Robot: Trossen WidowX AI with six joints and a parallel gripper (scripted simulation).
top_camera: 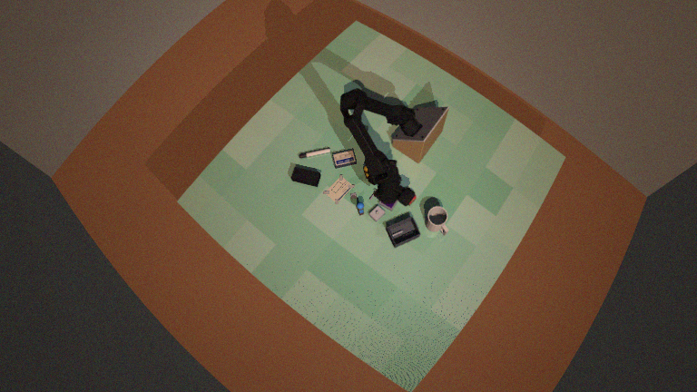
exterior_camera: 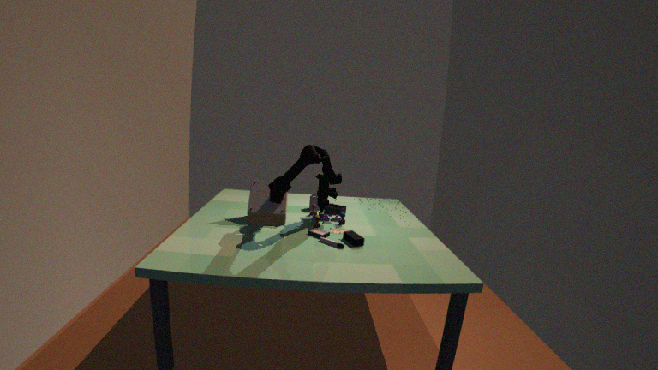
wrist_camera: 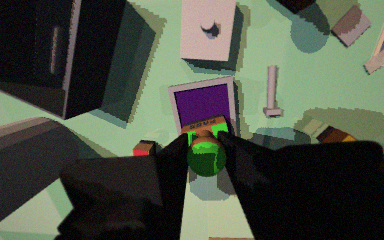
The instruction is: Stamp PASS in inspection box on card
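My gripper tip is now 1 cm above the green-knobbed stamp. The rest, counted from my gripper tip: ink pad 4 cm below; bolt 3 cm ahead, 7 cm to the right, 4 cm below; red-knobbed stamp 5 cm behind, 7 cm to the left, 2 cm below.
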